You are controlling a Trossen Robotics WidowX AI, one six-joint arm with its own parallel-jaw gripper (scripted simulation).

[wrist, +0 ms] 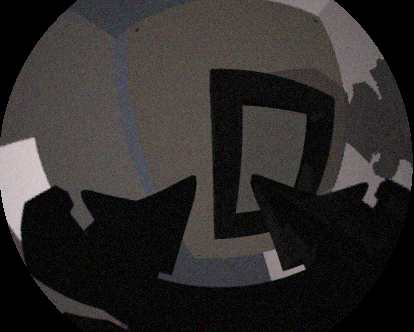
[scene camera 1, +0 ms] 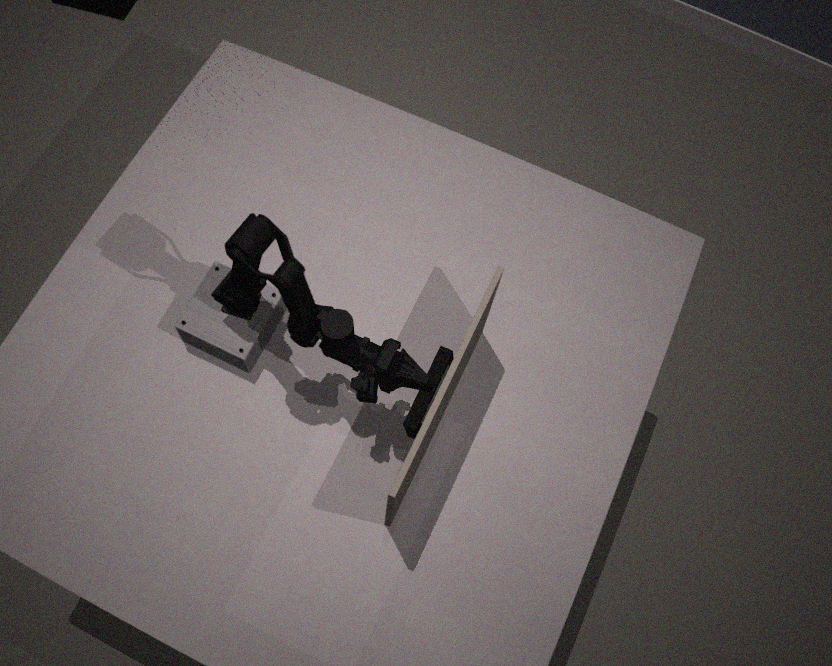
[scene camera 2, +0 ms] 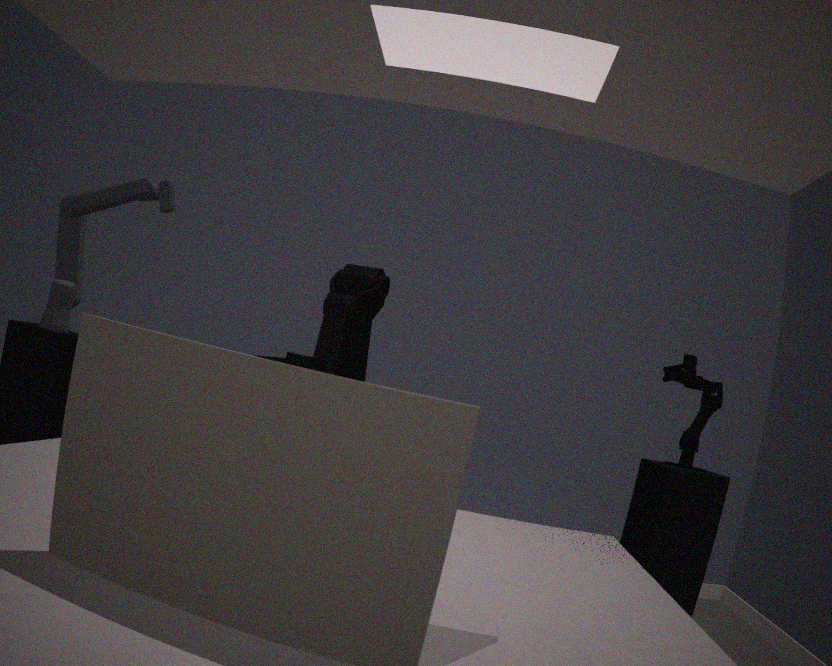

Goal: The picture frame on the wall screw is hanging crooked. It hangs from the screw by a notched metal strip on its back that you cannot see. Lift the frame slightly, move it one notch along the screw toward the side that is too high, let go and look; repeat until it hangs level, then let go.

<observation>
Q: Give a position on a picture frame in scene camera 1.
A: At 444,357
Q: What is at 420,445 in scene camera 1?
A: A beige wall panel.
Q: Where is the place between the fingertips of my gripper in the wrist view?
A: At 223,179
</observation>
